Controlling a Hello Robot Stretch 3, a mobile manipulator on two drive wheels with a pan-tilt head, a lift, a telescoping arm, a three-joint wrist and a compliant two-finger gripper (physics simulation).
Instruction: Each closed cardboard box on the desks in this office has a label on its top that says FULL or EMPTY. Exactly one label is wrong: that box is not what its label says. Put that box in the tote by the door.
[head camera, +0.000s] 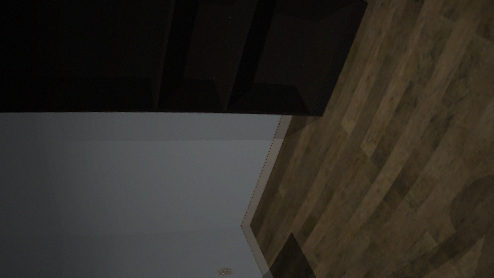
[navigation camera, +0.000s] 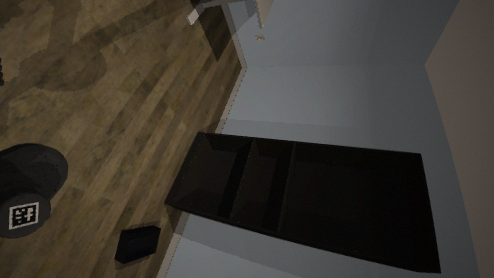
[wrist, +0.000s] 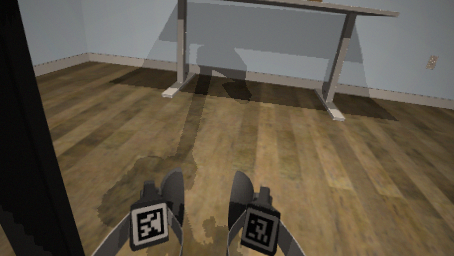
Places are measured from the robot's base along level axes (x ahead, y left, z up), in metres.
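Pixels of known places: gripper, fingertip midpoint: (wrist: 207, 188).
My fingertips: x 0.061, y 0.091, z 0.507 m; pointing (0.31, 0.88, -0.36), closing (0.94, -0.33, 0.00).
Note:
Behind a point stands the place of what it marks.
My gripper (wrist: 207, 188) @[x 0.061, y 0.091, z 0.507 m] is open and empty in the wrist view, its two fingers apart above the wooden floor. Beyond it stands a desk (wrist: 370, 11) @[x 1.311, y 1.051, z 0.704 m] with grey legs; a thin brown sliver (wrist: 315, 0) @[x 1.235, y 1.456, z 0.745 m], possibly a box, shows on its top at the upper edge of the view, with no label readable. Part of a desk (navigation camera: 193, 17) @[x -1.429, y -1.186, z 0.025 m] also shows at the top of the navigation view. A small dark container (navigation camera: 137, 245) @[x -1.083, y 0.875, z 0.004 m] stands on the floor near the wall in the navigation view; I cannot tell whether it is the tote. The door does not show.
A tall dark shelf unit (head camera: 334, 70) @[x -1.582, y 0.197, z 0.055 m] (navigation camera: 237, 185) @[x -1.763, y 0.408, z 0.534 m] stands against the wall; head and navigation views are turned sideways. My round dark base (navigation camera: 32, 170) shows at the navigation view's left. A dark vertical post (wrist: 30, 130) fills the wrist view's left side. An outlet (wrist: 432, 62) @[x 2.541, y 1.259, z 0.399 m] is on the wall.

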